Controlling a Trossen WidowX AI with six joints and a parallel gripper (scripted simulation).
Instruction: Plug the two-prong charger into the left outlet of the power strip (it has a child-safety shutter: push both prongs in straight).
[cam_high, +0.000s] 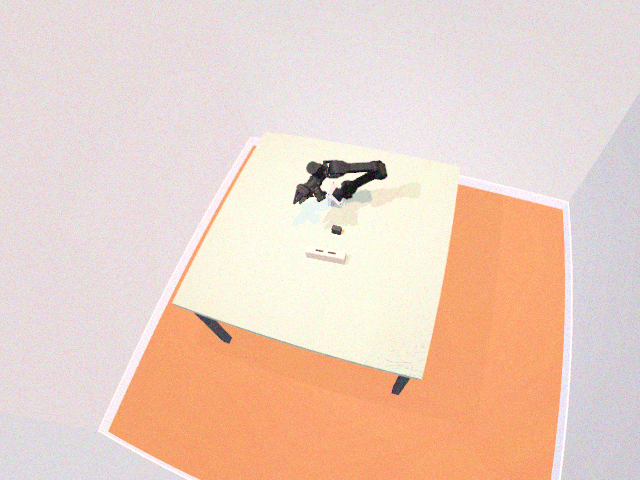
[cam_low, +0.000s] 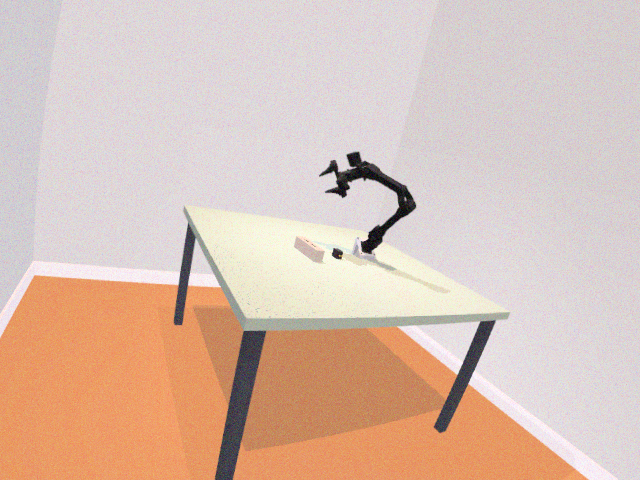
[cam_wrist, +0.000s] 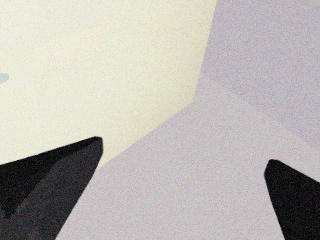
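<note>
My gripper tip is 12 cm past the black two-prong charger, 15 cm to the right of it and 30 cm above it.
</note>
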